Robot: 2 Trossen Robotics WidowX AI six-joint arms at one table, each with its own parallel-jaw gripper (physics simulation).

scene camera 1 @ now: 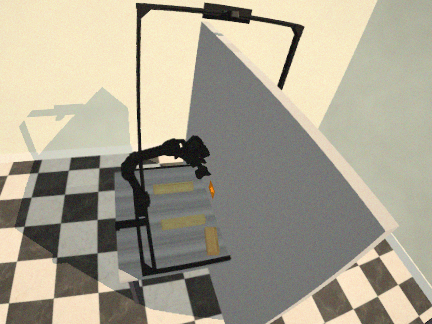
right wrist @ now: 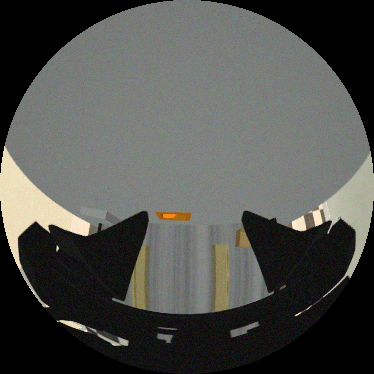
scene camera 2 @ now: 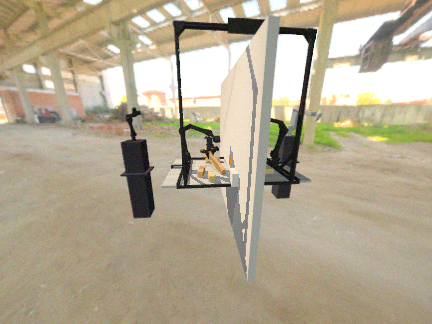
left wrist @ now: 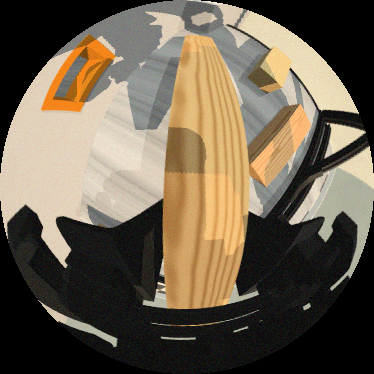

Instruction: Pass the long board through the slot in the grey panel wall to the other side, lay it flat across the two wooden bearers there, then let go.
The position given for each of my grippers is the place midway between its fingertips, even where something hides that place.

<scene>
My right gripper (right wrist: pixel 196 216) is open and holds nothing. Further things: my left gripper (left wrist: pixel 194 201), an orange-framed slot (left wrist: pixel 98 56) and a grey panel wall (scene camera 2: pixel 246 99).
The grey panel wall shows as well in the left wrist view (left wrist: pixel 51 163).
</scene>
